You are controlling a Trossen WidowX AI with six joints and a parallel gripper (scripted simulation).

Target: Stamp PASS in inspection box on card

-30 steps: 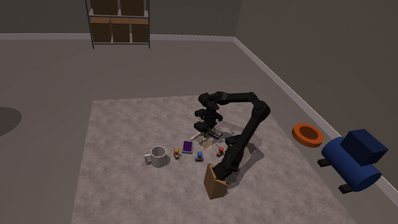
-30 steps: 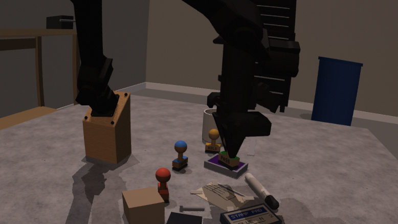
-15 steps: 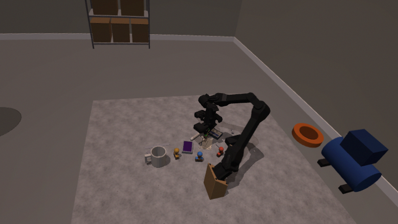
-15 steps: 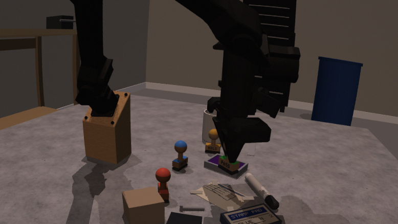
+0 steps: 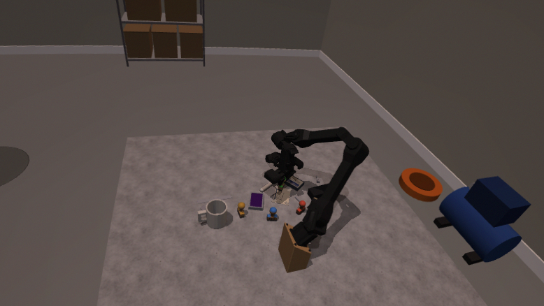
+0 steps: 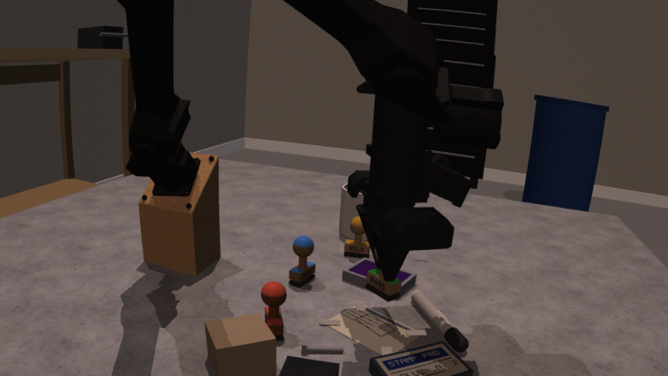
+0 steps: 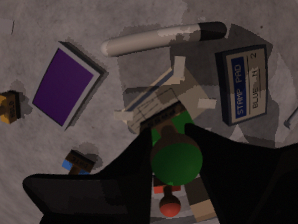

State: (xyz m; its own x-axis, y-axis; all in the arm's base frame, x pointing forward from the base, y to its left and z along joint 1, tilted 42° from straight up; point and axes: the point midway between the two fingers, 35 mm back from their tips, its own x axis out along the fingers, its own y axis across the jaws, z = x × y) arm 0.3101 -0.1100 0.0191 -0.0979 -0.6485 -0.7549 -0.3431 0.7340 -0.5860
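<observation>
The beige inspection card lies 10 mm behind my gripper tip, 10 mm to the right of it and 70 mm below it. From my gripper tip the other things lie so: green-knobbed pass stamp (right at my gripper tip); marker (80 mm ahead, 60 mm below); stamp pad tin (50 mm ahead, 90 mm to the right, 60 mm below).
</observation>
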